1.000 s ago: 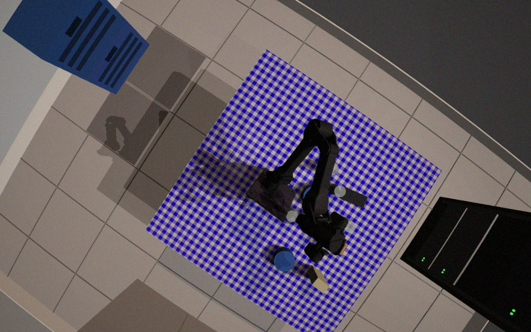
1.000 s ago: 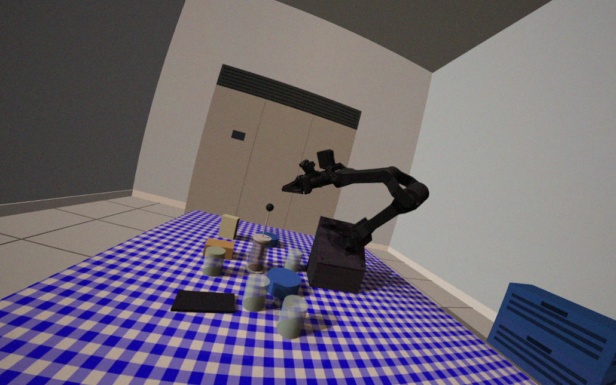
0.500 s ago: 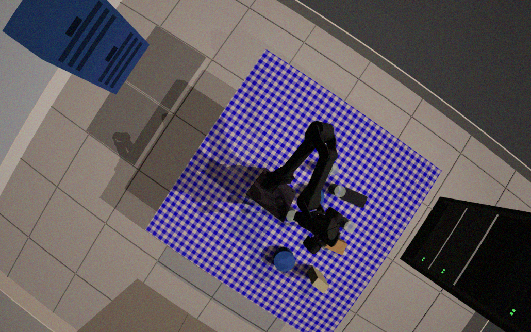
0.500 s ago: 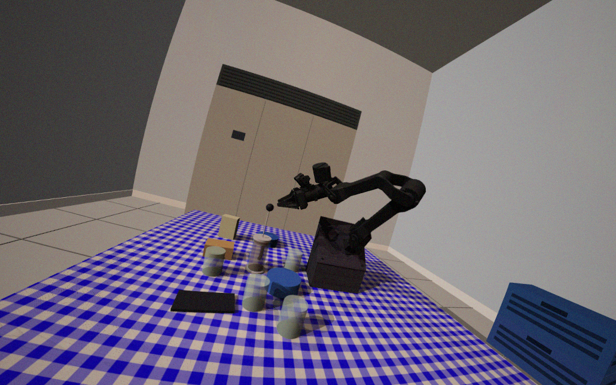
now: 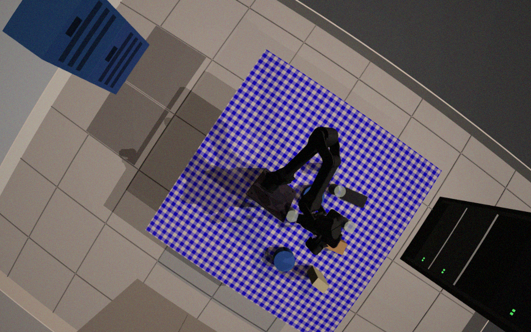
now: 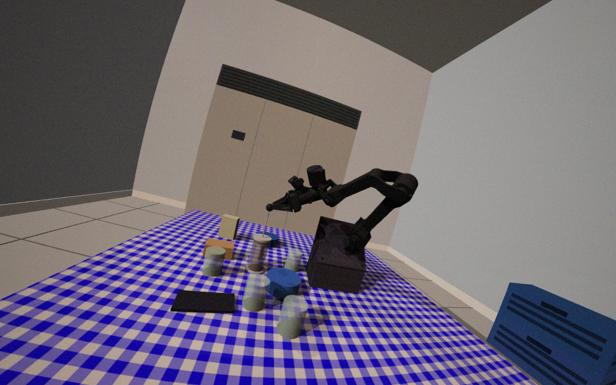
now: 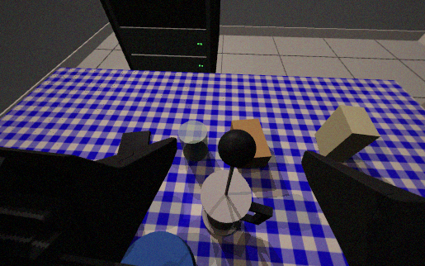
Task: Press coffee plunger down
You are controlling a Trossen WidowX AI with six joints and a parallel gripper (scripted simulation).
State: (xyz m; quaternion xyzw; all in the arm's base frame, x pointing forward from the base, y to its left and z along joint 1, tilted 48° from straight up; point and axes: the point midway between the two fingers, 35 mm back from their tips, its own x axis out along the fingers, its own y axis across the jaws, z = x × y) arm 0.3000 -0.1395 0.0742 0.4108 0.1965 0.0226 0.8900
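The coffee press is 2 cm to the right of my gripper tip and 14 cm below it. Also, from my gripper tip: orange box: 16 cm ahead, 7 cm to the right, 24 cm below; then flat black slab: 14 cm ahead, 22 cm to the left, 26 cm below.
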